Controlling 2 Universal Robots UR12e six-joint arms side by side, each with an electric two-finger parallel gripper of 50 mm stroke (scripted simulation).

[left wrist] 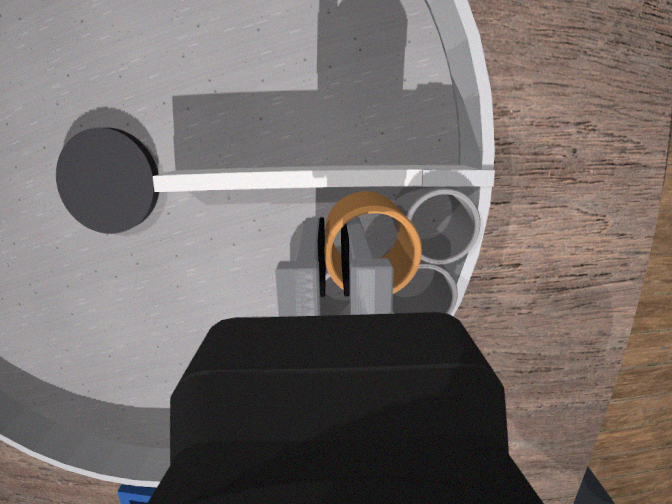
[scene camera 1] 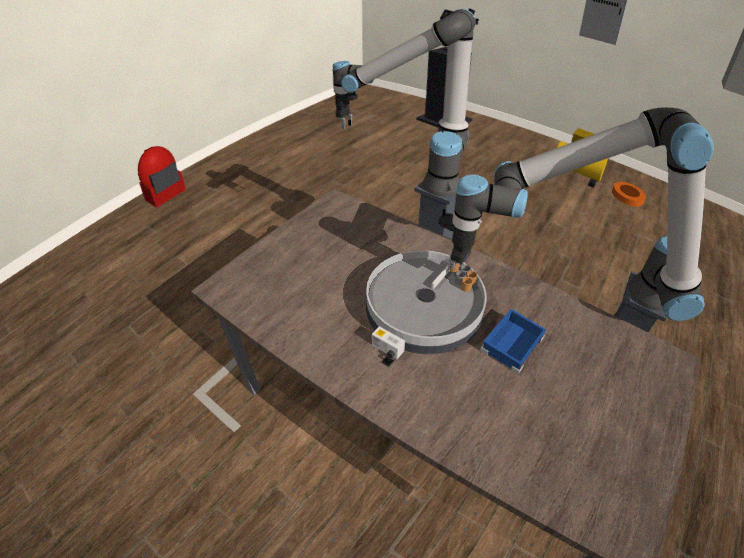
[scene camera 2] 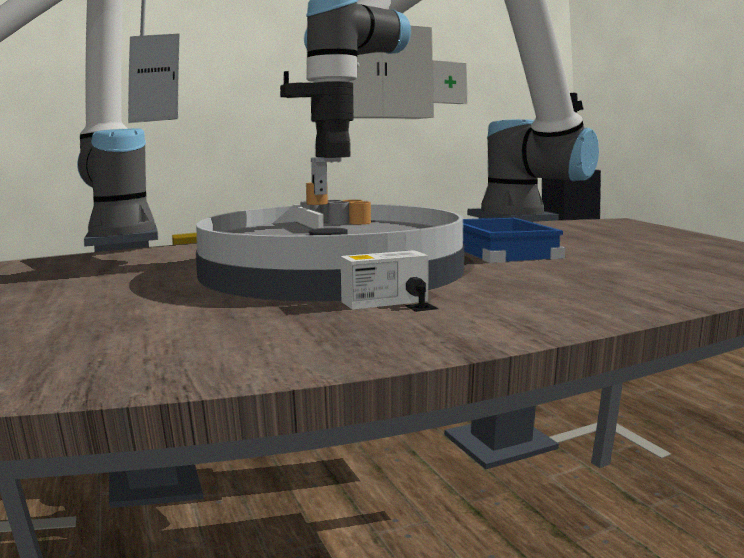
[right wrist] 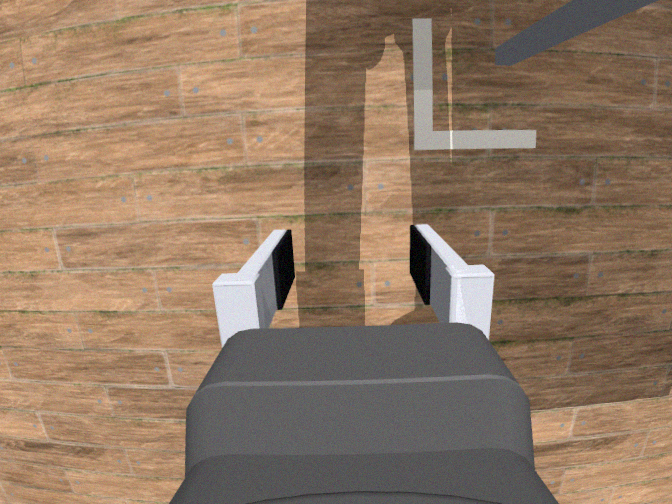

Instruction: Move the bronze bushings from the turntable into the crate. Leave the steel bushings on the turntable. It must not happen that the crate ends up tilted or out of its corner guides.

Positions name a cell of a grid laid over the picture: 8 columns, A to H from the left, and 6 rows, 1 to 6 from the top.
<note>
I see my left gripper (scene camera 2: D3), my right gripper (right wrist: E3), a blue crate (scene camera 2: F3), a bronze bushing (left wrist: E4) and a steel bushing (left wrist: F3).
The blue crate shows as well in scene camera 1 (scene camera 1: F4). My left gripper also shows in the left wrist view (left wrist: D3). The right wrist view does not show the blue crate: it is out of frame.
</note>
